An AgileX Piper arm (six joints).
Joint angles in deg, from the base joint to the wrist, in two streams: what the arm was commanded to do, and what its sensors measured. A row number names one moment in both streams.
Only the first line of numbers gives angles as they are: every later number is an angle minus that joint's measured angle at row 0.
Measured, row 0:
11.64 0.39 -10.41 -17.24 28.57 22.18
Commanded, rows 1 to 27:
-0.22 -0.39 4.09 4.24 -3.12 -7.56
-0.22 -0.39 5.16 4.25 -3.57 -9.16
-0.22 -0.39 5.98 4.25 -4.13 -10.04
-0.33 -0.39 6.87 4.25 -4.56 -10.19
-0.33 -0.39 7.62 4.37 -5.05 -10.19
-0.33 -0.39 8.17 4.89 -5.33 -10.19
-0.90 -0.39 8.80 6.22 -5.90 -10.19
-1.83 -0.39 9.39 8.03 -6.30 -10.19
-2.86 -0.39 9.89 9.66 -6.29 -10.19
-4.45 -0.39 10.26 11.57 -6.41 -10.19
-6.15 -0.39 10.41 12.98 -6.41 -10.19
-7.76 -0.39 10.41 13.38 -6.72 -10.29
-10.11 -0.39 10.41 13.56 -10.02 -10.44
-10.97 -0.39 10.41 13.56 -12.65 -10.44
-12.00 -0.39 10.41 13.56 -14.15 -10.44
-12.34 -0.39 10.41 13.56 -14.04 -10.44
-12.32 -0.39 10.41 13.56 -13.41 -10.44
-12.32 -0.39 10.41 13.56 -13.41 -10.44
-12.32 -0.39 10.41 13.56 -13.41 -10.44
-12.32 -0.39 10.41 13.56 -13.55 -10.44
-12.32 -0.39 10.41 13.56 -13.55 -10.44
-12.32 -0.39 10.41 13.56 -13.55 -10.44
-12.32 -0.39 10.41 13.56 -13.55 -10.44
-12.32 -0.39 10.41 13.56 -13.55 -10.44
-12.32 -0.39 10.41 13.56 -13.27 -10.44
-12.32 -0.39 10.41 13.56 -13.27 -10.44
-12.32 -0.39 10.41 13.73 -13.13 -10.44
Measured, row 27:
-12.01 0.00 10.28 13.57 -12.95 -10.19
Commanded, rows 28 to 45:
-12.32 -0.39 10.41 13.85 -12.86 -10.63
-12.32 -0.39 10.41 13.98 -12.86 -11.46
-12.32 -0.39 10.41 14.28 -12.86 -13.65
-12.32 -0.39 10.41 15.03 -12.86 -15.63
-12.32 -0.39 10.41 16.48 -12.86 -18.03
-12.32 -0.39 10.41 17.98 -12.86 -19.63
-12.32 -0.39 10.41 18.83 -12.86 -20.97
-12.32 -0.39 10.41 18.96 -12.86 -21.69
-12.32 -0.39 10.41 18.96 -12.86 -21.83
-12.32 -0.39 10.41 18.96 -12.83 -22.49
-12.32 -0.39 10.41 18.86 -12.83 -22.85
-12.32 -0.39 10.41 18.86 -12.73 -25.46
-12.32 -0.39 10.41 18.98 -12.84 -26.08
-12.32 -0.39 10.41 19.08 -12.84 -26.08
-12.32 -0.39 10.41 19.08 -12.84 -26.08
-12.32 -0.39 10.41 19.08 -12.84 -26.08
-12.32 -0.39 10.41 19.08 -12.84 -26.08
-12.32 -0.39 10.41 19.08 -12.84 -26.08
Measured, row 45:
-12.01 0.00 10.28 18.83 -12.83 -25.04
